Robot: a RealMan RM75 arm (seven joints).
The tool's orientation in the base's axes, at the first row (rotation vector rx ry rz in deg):
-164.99, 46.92, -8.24
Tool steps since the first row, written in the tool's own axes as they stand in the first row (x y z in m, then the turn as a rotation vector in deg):
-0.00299, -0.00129, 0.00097, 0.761, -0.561, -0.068
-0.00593, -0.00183, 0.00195, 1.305, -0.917, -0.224
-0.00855, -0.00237, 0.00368, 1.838, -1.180, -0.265
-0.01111, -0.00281, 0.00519, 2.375, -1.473, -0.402
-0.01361, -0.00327, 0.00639, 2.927, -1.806, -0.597
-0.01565, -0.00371, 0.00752, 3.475, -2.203, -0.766
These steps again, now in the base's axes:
-0.00174, 0.00278, -0.00090, 0.925, 0.062, 0.199
-0.00382, 0.00490, -0.00193, 1.548, 0.056, 0.440
-0.00554, 0.00693, -0.00368, 2.130, -0.010, 0.551
-0.00728, 0.00882, -0.00523, 2.718, -0.063, 0.762
-0.00900, 0.01067, -0.00647, 3.331, -0.097, 1.038
-0.01036, 0.01224, -0.00762, 3.978, -0.072, 1.299

